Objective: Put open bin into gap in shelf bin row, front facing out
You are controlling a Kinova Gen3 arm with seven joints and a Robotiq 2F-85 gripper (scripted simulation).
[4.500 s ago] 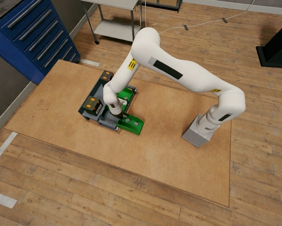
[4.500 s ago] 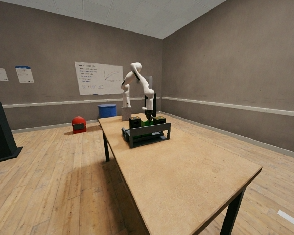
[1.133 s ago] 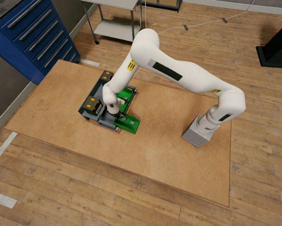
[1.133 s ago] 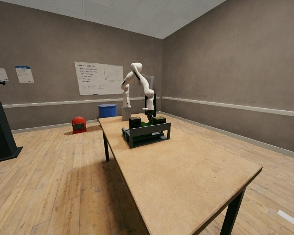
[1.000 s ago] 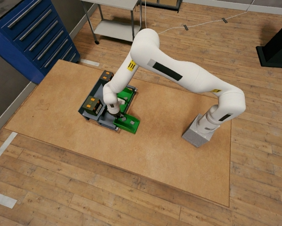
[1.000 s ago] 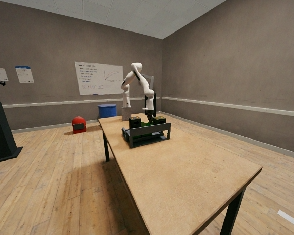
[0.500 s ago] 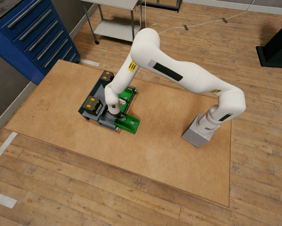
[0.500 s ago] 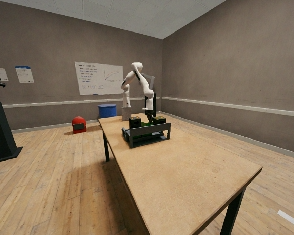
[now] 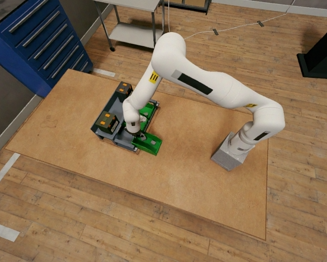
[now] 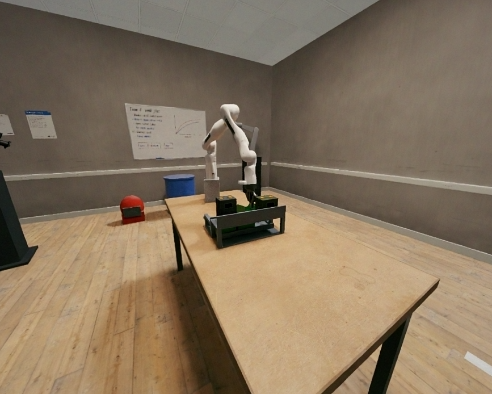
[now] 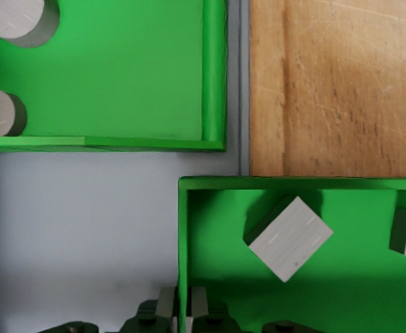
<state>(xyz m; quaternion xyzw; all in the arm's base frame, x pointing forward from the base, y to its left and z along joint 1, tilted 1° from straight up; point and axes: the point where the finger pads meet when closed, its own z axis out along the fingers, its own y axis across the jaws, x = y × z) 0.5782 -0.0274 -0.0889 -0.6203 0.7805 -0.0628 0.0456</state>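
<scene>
The grey part lies 70 mm below my hand, 40 mm behind it and 10 mm to the right of it. The rest, counted from my hand: grey shelf (130 mm to the right, 80 mm ahead, 30 mm below).
</scene>
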